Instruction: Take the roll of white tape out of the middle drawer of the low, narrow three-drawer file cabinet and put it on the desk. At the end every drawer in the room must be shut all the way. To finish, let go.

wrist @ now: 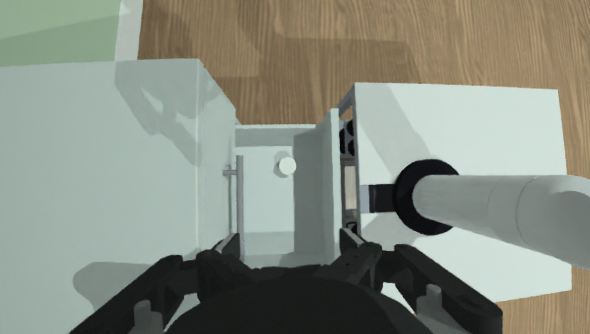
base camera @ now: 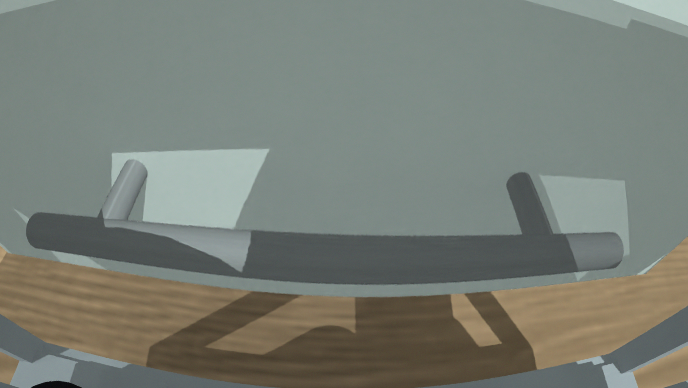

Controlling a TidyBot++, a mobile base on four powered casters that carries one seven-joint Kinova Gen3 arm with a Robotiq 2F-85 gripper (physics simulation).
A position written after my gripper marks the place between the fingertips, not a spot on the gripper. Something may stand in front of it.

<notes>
In view: my gripper (wrist: 290,242) and a drawer (base camera: 327,155).
The drawer shows as well in the wrist view (wrist: 292,220).
</notes>
